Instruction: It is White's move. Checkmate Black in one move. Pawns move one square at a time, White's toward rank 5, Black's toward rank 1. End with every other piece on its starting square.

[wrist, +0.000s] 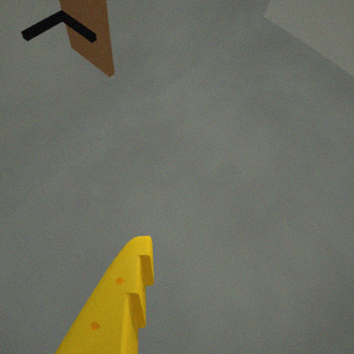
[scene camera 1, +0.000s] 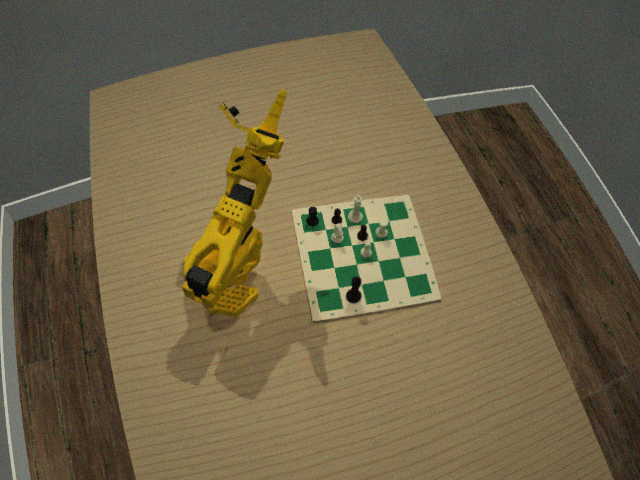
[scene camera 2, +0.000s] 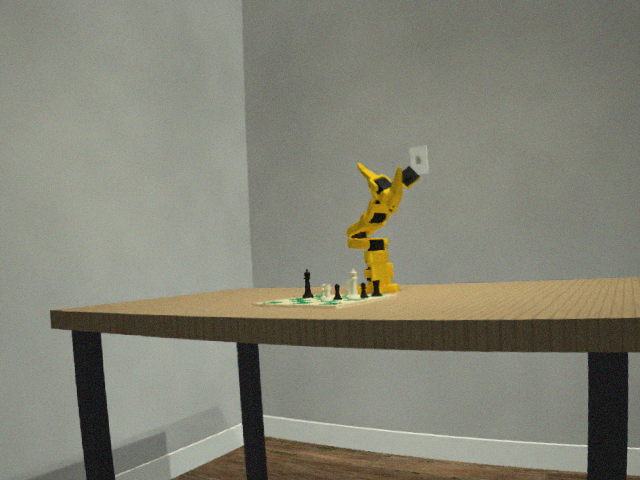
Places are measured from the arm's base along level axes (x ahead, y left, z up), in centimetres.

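Pixels of known places: end effector, tool point: (scene camera 1: 283, 92) (scene camera 2: 398, 167); arm's base, origin of the base link: (scene camera 1: 239, 284).
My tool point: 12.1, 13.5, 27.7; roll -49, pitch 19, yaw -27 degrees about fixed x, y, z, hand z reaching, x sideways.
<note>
For each thing: its top centre in the pictures, then the offset to it from my tool point, as dx, dy, dz. "spot": a spot on its surface instead. Level surfaces: height alone.
- green-and-white board, surface spot: (scene camera 1: 436, 298) spot: +18.4, -26.1, -27.1
- tall black piece, middle of its top: (scene camera 1: 357, 278) (scene camera 2: 306, 269) +5.2, -21.3, -20.8
- stout black piece, middle of its top: (scene camera 1: 312, 210) (scene camera 2: 375, 280) +3.2, -5.4, -23.8
- tall white piece, middle of its top: (scene camera 1: 358, 196) (scene camera 2: 353, 268) +10.7, -6.8, -20.8
- medium white piece, middle of its top: (scene camera 1: 338, 225) (scene camera 2: 349, 278) +6.2, -10.1, -23.2
- wooden table, its level: dz -27.7
The green-and-white board (scene camera 1: 436, 298) carries upright pieces. A tall black piece (scene camera 1: 354, 291) (scene camera 2: 307, 285) stands apart near its lower edge. A stout black piece (scene camera 1: 312, 217) (scene camera 2: 376, 288) stands in the upper-left corner. Beside it is a small black piece (scene camera 1: 337, 216) (scene camera 2: 363, 290), then a tall white piece (scene camera 1: 355, 212) (scene camera 2: 353, 285). Below are a medium white piece (scene camera 1: 337, 235), a small black piece (scene camera 1: 362, 233) (scene camera 2: 337, 292) and a small white piece (scene camera 1: 382, 230). Another small white piece (scene camera 1: 366, 251) stands near the centre. My gripper (scene camera 2: 378, 166) is wide open, empty and raised high, away from the board.
The yellow arm base (scene camera 1: 235, 301) (scene camera 2: 379, 287) stands on the wooden table (scene camera 1: 170, 134) (scene camera 2: 516, 299), left of the board in the first scene view. A brown panel (wrist: 90, 30) and a black angled bar (wrist: 62, 16) show against a grey surface in the wrist view.
</note>
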